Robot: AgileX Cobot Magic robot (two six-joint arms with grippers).
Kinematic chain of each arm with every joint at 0, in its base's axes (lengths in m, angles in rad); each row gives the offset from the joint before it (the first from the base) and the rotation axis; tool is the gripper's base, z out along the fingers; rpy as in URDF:
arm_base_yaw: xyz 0 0 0.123 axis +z
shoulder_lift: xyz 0 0 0 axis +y
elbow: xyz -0.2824 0 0.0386 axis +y
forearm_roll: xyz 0.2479 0 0.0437 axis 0.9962 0 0.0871
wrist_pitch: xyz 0 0 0 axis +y
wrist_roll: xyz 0.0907 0 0.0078 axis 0.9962 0 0.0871
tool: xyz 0 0 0 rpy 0 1.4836 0
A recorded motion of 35 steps. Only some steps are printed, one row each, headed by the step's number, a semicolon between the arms.
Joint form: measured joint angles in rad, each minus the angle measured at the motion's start. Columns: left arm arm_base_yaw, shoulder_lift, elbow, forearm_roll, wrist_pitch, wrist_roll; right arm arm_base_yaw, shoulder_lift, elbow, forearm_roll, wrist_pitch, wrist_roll.
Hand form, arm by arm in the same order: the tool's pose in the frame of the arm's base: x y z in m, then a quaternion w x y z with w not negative. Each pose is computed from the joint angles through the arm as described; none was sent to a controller.
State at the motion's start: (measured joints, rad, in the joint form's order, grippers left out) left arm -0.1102 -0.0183 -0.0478 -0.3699 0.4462 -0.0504; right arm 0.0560 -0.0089 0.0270 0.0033 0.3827 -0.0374
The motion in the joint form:
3: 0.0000 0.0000 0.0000 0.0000 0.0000 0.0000; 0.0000 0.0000 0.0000 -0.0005 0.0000 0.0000
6: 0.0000 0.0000 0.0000 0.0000 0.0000 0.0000; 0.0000 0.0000 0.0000 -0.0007 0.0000 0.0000
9: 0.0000 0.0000 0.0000 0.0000 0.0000 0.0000; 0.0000 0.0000 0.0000 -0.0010 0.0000 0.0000
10: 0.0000 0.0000 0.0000 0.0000 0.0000 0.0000; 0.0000 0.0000 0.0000 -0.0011 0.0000 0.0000
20: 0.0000 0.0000 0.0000 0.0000 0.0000 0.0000; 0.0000 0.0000 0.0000 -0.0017 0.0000 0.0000
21: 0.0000 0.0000 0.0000 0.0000 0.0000 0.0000; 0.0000 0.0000 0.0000 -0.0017 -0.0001 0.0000
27: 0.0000 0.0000 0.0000 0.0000 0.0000 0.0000; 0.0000 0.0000 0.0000 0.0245 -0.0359 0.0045
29: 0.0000 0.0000 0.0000 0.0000 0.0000 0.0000; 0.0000 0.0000 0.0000 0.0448 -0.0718 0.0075
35: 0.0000 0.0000 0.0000 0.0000 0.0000 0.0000; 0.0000 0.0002 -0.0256 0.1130 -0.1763 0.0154
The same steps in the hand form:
3: 0.0463 -0.0195 0.1926 0.57125 -0.06221 0.79125 -0.20913; 0.0524 0.0030 0.1701 0.58797 -0.03702 0.80801 0.00665
6: 0.0463 -0.0195 0.1926 0.57125 -0.06221 0.79125 -0.20913; 0.0524 0.0030 0.1701 0.58797 -0.03707 0.80800 0.00657
9: 0.0463 -0.0195 0.1926 0.57125 -0.06221 0.79125 -0.20913; 0.0524 0.0030 0.1701 0.58798 -0.03715 0.80800 0.00644
10: 0.0463 -0.0195 0.1926 0.57125 -0.06221 0.79125 -0.20913; 0.0524 0.0030 0.1701 0.58798 -0.03718 0.80800 0.00640
20: 0.0463 -0.0195 0.1926 0.57125 -0.06221 0.79125 -0.20913; 0.0524 0.0030 0.1701 0.58798 -0.03734 0.80799 0.00615
21: 0.0463 -0.0195 0.1926 0.57125 -0.06221 0.79125 -0.20913; 0.0524 0.0030 0.1701 0.58802 -0.03733 0.80796 0.00615
27: 0.0463 -0.0195 0.1926 0.57125 -0.06221 0.79125 -0.20913; 0.0533 0.0039 0.1732 0.60220 -0.02788 0.79764 0.01860
29: 0.0463 -0.0195 0.1926 0.57125 -0.06221 0.79125 -0.20913; 0.0541 0.0044 0.1764 0.61617 -0.02032 0.78685 0.02795
35: 0.0463 -0.0195 0.1926 0.57125 -0.06221 0.79125 -0.20913; 0.0551 0.0053 0.1945 0.66444 0.00543 0.74506 0.05809

